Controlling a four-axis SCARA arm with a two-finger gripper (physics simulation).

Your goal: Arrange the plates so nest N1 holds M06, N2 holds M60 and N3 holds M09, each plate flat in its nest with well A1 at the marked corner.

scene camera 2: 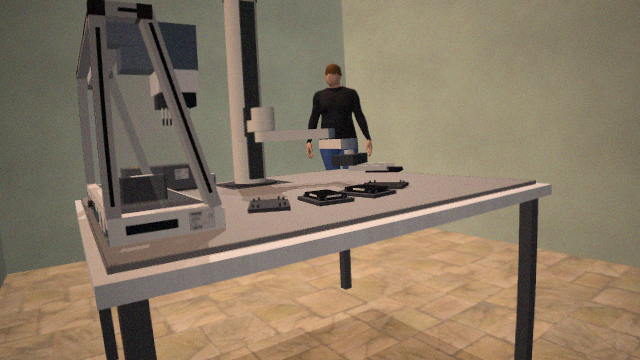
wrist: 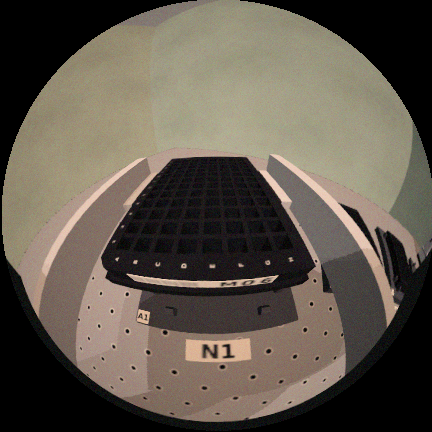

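Seen in the pictures: gripper, between the fingertips: (scene camera 2: pixel 390 166) (wrist: pixel 206 163); arm's base, origin of its link: (scene camera 2: pixel 251 186).
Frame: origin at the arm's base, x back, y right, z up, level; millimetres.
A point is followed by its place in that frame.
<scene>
My gripper (scene camera 2: pixel 384 166) {x -648, y -290, z 91 mm} (wrist: pixel 206 163) {x -648, y -290, z 91 mm} is shut on the black plate M06 (scene camera 2: pixel 391 169) {x -682, y -262, z 83 mm} (wrist: pixel 212 215) {x -606, y -259, z 81 mm}, one finger along each long side. The plate hangs level above nest N1 (scene camera 2: pixel 396 185) {x -707, y -260, z 25 mm} (wrist: pixel 220 318) {x -572, y -233, z 25 mm}. In the wrist view, its letter A is at the near left corner, the same side as the nest's A1 tag (wrist: pixel 143 316) {x -538, y -279, z 25 mm}. Much of the nest is hidden under the plate. Two other black plates (scene camera 2: pixel 325 194) {x -747, y 87, z 38 mm} (scene camera 2: pixel 368 188) {x -757, y -80, z 39 mm} lie in the two middle nests; their labels are not readable. The nest (scene camera 2: pixel 269 205) {x -712, y 263, z 25 mm} at the left of the row is empty, its label unreadable.
A framed machine (scene camera 2: pixel 165 220) {x -851, y 587, z 52 mm} with a hanging pipette head (scene camera 2: pixel 172 102) {x -850, y 550, z 306 mm} stands on the left of the table (scene camera 2: pixel 465 192) {x -962, y -320, z 13 mm}. The arm's column (scene camera 2: pixel 242 90) {x -64, y 40, z 445 mm} rises at the back. A person (scene camera 2: pixel 336 110) stands behind the table. Dark items (wrist: pixel 392 250) {x -725, y 26, z 34 mm} show beyond the right finger.
</scene>
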